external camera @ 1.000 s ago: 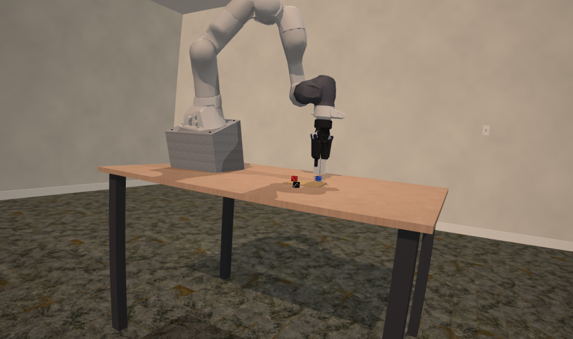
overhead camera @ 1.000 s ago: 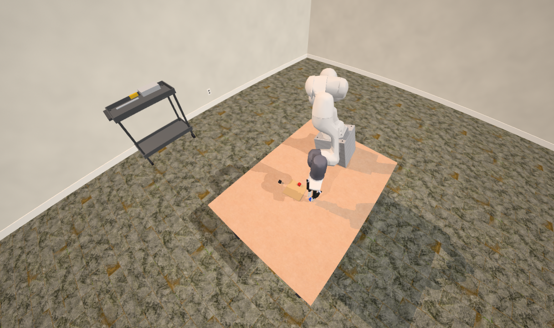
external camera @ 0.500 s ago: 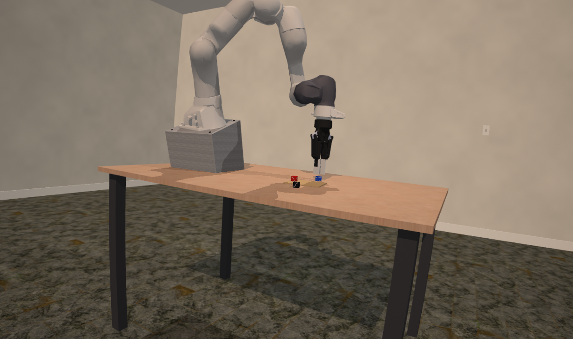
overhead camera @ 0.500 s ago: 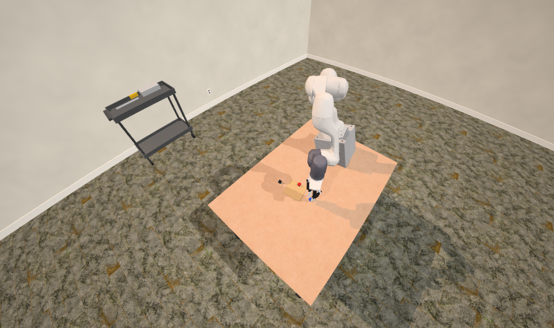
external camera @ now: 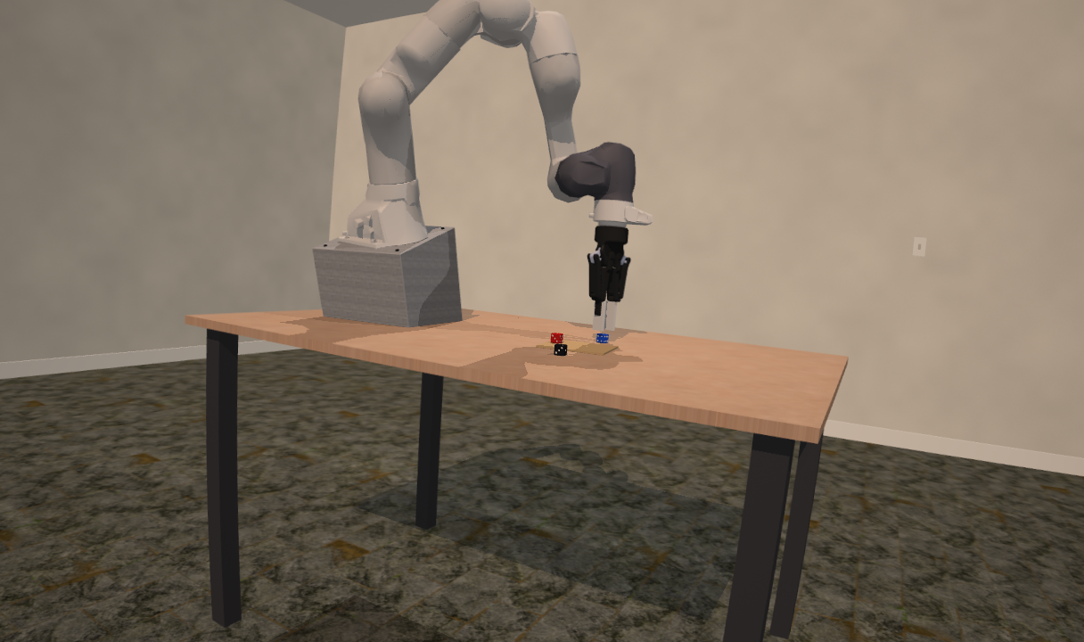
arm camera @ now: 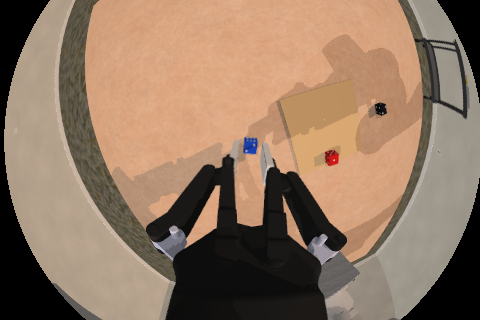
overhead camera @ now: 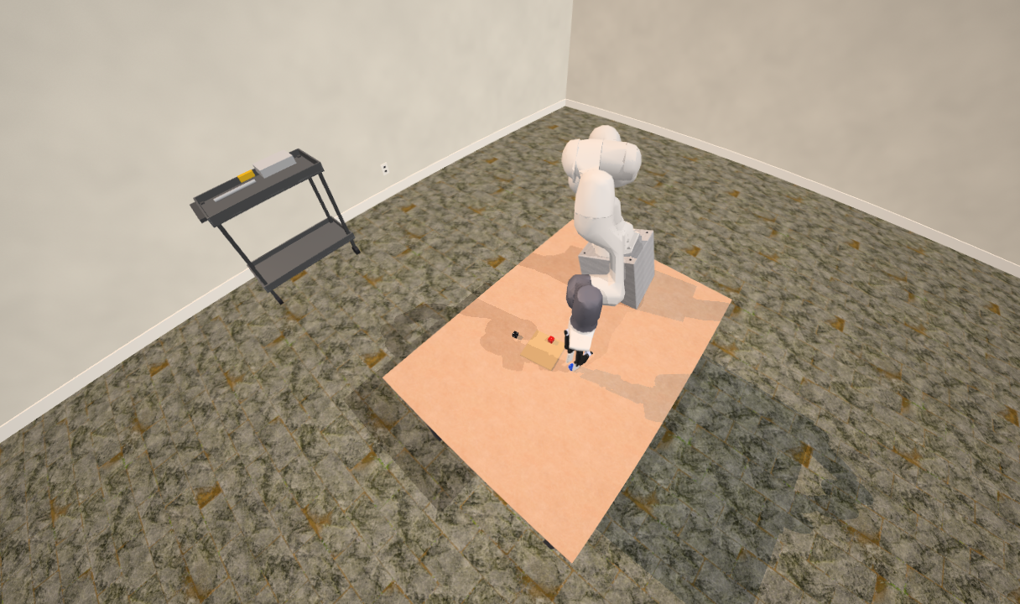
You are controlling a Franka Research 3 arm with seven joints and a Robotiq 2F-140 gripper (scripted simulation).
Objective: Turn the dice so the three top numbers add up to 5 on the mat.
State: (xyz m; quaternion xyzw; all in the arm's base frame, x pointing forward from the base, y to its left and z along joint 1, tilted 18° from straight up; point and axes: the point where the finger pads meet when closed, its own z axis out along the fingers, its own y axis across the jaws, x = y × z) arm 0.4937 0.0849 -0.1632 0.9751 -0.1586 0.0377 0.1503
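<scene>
Right now my hand is 50 mm above the blue die. The rest, counted from my hand: black die 270 mm to the right, 50 mm below, 10 mm ahead; then tan mat 140 mm to the right, 60 mm below; then red die 130 mm to the right, 50 mm below, 50 mm behind.
</scene>
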